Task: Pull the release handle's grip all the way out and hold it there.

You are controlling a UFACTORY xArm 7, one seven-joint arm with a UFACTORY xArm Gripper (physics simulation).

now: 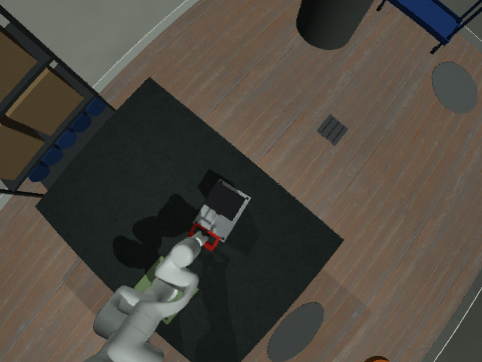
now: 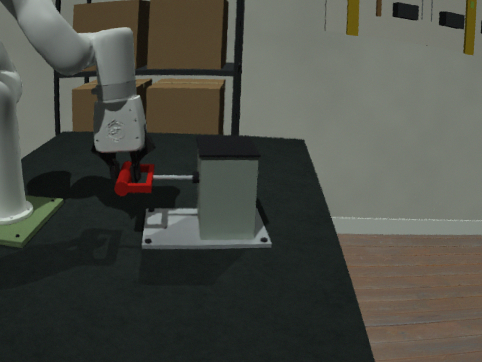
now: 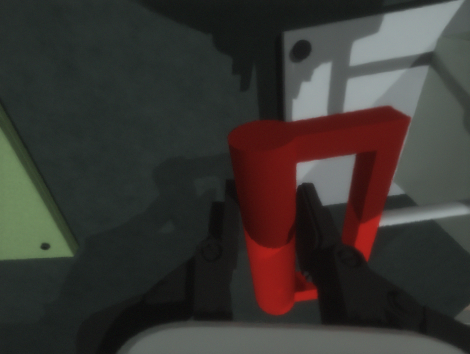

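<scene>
The red release handle (image 1: 214,244) (image 2: 122,185) (image 3: 265,180) is a rectangular frame with a thick round grip bar on its outer side. A thin light rod (image 2: 172,177) (image 3: 425,214) joins it to the pale housing (image 2: 227,197) with a dark top, and a long stretch of the rod shows between them. The housing stands on a light base plate (image 2: 172,241) (image 3: 325,175). My gripper (image 2: 124,175) (image 3: 265,200) points down and is shut on the grip bar, with one finger outside it and one inside the frame. The handle is level, beyond the base plate's edge.
The dark table top (image 1: 150,115) (image 2: 225,310) carries the housing and my arm's green mounting plate (image 1: 148,280) (image 2: 45,207) (image 3: 25,200). A shelf unit (image 2: 239,65) with cardboard boxes (image 2: 187,35) stands behind the table.
</scene>
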